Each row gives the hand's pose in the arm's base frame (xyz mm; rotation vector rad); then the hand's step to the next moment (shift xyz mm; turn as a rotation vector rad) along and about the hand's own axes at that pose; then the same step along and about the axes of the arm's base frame.
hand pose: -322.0 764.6 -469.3 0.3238 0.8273 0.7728
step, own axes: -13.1 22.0 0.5 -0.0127 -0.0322 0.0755
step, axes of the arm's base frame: -16.0 5.6 19.2 0.0676 -0.0291 0.0385
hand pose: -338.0 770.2 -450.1 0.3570 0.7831 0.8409
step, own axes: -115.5 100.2 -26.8 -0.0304 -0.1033 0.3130
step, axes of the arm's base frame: -120.8 -26.8 93.7 0.2736 -0.0842 0.1661
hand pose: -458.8 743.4 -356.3 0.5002 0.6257 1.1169
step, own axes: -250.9 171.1 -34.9 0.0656 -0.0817 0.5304
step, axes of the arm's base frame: -213.1 -169.4 139.0 0.4371 0.0001 0.3182
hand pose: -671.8 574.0 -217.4 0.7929 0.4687 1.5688
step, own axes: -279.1 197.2 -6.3 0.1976 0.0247 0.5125
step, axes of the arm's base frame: -139.2 -303.6 72.6 0.3490 0.1141 0.4093
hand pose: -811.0 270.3 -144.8 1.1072 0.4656 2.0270
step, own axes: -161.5 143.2 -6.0 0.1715 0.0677 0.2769
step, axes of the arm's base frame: -16.1 -215.3 -3.1 0.1427 0.0765 0.2906
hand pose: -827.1 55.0 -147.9 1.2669 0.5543 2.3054
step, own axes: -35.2 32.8 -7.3 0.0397 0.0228 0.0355
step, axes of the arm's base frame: 4.3 -47.5 -9.7 0.0071 0.0082 0.0569
